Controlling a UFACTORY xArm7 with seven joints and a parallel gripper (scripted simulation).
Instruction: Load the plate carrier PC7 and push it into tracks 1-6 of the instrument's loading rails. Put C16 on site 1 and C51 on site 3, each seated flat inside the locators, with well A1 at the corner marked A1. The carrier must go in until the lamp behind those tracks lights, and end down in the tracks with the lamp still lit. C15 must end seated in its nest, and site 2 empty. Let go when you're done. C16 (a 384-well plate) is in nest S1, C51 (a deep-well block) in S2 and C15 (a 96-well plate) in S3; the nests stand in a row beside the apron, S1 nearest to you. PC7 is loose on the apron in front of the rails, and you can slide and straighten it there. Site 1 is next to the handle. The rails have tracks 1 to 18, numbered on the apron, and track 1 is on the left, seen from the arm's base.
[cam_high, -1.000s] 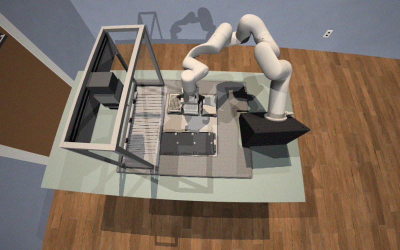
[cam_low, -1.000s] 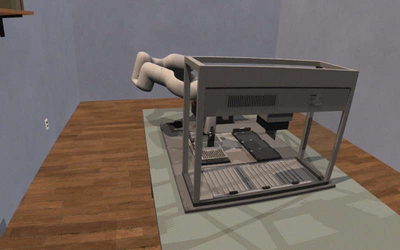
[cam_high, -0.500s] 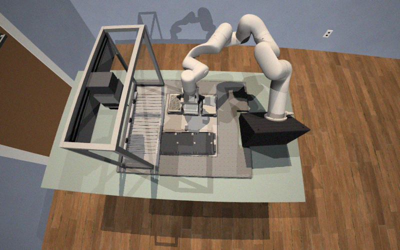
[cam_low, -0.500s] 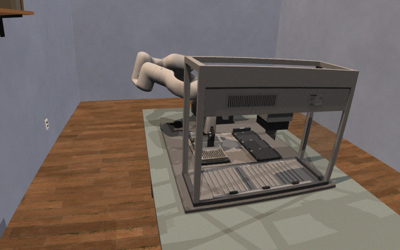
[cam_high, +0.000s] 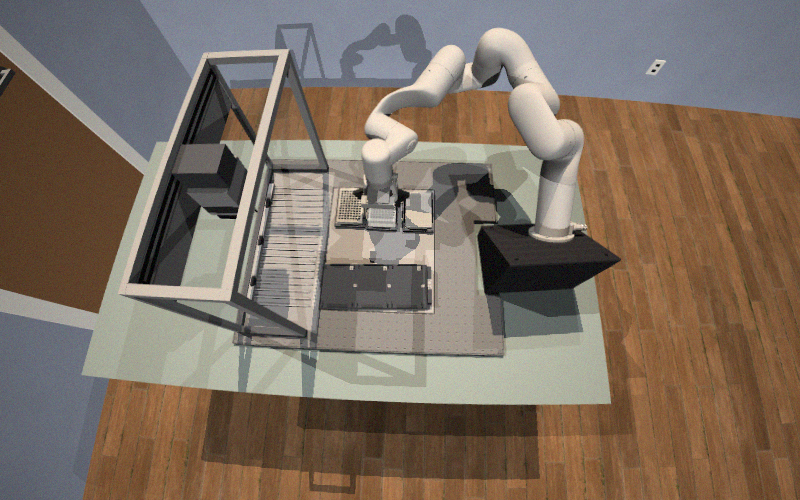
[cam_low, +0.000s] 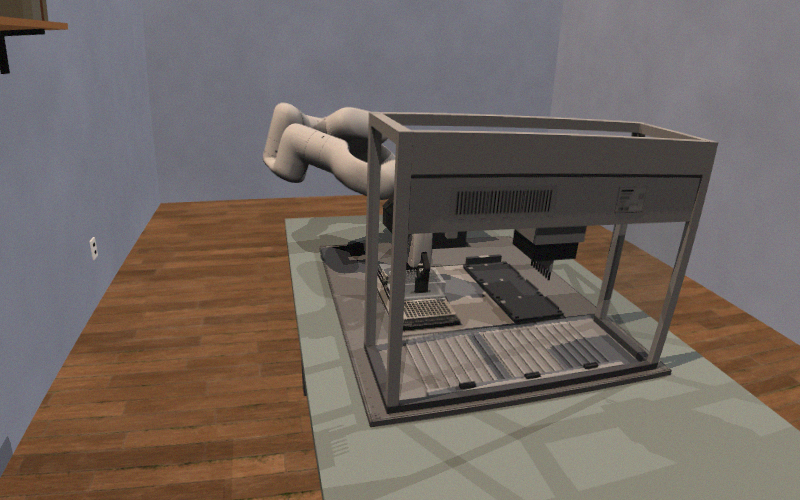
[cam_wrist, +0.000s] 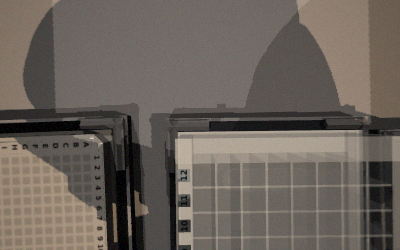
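Right now the nest S2 is 4 cm below my hand. The rest, counted from my hand: dark plate carrier PC7 (1 cm ahead, 26 cm to the left, 3 cm below); then dark nest S1 (12 cm behind, 4 cm below).
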